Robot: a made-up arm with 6 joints.
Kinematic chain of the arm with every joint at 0, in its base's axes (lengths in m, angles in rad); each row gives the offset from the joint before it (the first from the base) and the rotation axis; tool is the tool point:
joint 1: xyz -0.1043 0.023 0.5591 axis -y
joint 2: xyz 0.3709 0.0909 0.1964 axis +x
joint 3: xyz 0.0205 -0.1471 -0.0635 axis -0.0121 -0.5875 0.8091
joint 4: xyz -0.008 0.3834 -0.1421 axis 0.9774 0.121 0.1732
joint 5: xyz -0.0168 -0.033 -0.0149 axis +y
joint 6: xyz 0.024 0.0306 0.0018 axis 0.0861 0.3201 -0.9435
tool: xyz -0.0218 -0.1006 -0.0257
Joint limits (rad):
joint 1: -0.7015..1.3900
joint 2: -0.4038..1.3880
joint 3: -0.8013..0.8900
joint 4: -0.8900..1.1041
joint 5: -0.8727..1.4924
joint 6: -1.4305..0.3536
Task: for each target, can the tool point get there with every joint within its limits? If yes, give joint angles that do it. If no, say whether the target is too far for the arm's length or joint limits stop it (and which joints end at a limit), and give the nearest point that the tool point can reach.
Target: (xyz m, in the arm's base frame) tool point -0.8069 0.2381 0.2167
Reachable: no: joint limits stop it (at a limit: joint 1, joint 2, joint 3, joint 4, joint 5, joint 6) | nearest point -0.1238 0.1846 0.2543 | short by 0.686 m
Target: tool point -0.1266 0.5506 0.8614
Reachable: yes | joints 1.1240 0.8435 0.7285 0.9448 1.1302 -1.1957
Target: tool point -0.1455 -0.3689 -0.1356
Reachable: no: joint limits stop it (at a limit: joint 1, joint 2, joint 3, joint 5) | nearest point -0.0107 0.0899 0.2219 | short by 0.597 m
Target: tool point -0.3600 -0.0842 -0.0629
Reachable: no: joint limits stop it (at a limit: joint 1, joint 2, joint 3, joint 5) | nearest point -0.0822 0.1358 0.2230 | short by 0.455 m
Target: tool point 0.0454 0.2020 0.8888
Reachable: yes | joints 1.2180 -0.1382 0.1769 -0.4147 0.3215 -0.2968
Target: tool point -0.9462 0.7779 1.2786
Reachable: no: too far | nearest point -0.4771 0.4773 1.0985 | short by 0.586 m
